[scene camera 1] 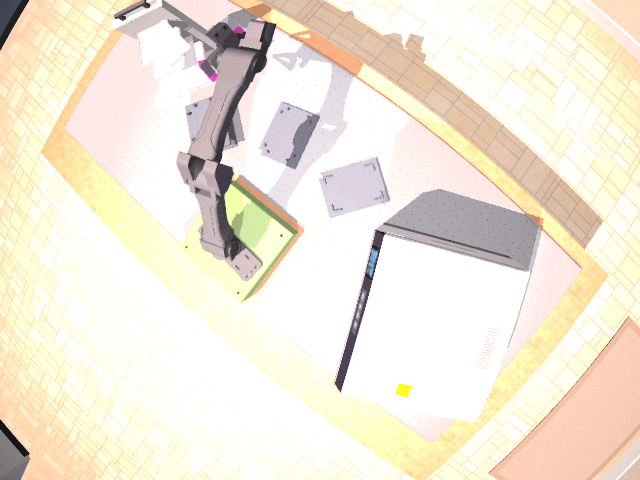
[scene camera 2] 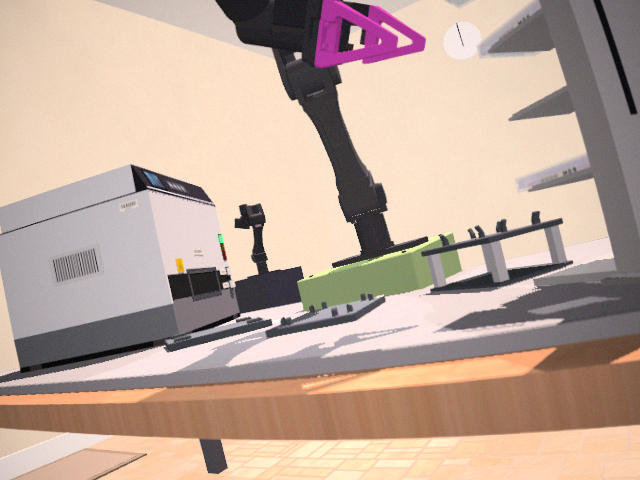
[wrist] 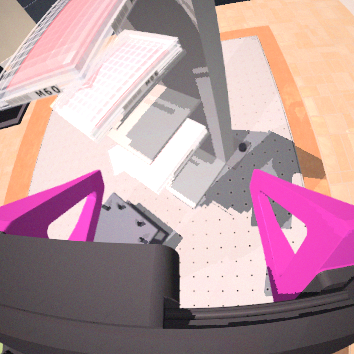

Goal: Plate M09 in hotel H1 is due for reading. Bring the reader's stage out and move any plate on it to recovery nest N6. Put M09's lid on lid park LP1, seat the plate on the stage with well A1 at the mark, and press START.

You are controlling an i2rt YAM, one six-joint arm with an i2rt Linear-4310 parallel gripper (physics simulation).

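Pixels of known places: gripper, fingertip midpoint: [scene camera 1: 212, 49] [scene camera 2: 412, 44] [wrist: 176, 177]; arm's base at its link origin: [scene camera 1: 229, 247] [scene camera 2: 379, 254].
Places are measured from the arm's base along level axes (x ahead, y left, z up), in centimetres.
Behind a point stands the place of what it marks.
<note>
My gripper [scene camera 1: 219, 51] {x 37.7, y 34.5, z 20.1 cm} [scene camera 2: 410, 42] {x 37.7, y 34.5, z 20.1 cm} [wrist: 176, 177] {x 37.7, y 34.5, z 20.1 cm} is open and empty, high over the table before the plate hotel [scene camera 2: 615, 170] {x 39.9, y 49.8, z 1.9 cm} [wrist: 212, 95] {x 38.5, y 47.9, z 12.5 cm}. In the wrist view, a clear-lidded pink plate marked M60 [wrist: 75, 47] {x 34.8, y 37.8, z 27.8 cm} sits on an upper shelf. A second lidded plate [wrist: 120, 75] {x 31.1, y 44.8, z 20.1 cm} sits below it, its label too blurred to read surely. A bare grey shelf [wrist: 162, 125] {x 31.9, y 45.4, z 10.6 cm} and a white plate-like piece [wrist: 177, 152] {x 32.2, y 44.6, z 4.5 cm} are lower. The reader [scene camera 1: 434, 320] {x 29.3, y -46.6, z 27.3 cm} [scene camera 2: 87, 258] {x 40.8, y -37.7, z 12.1 cm} shows a dark front opening [scene camera 2: 204, 284] {x 17.9, y -33.3, z 2.5 cm} in scene view 2; no stage shows outside it. No START button can be made out.
A flat pad with corner brackets [scene camera 1: 354, 188] {x 33.8, y -12.8, z -5.8 cm} [scene camera 2: 222, 333] {x 36.6, y -7.0, z -6.2 cm}, a pegged plate [scene camera 1: 284, 129] {x 32.5, y 12.5, z -6.0 cm} [scene camera 2: 330, 315] {x 36.5, y 14.4, z -6.0 cm} and a raised stand [scene camera 1: 196, 118] {x 18.3, y 33.9, z -1.0 cm} [scene camera 2: 496, 240] {x 27.7, y 34.0, z -1.7 cm} [wrist: 120, 222] {x 21.3, y 34.2, z -1.0 cm} carry no readable labels. The arm stands on a green base [scene camera 1: 258, 206] {x 13.3, y 1.7, z -1.1 cm} [scene camera 2: 361, 284] {x 13.2, y 3.5, z -4.3 cm}. Another arm [scene camera 2: 258, 232] is behind.
</note>
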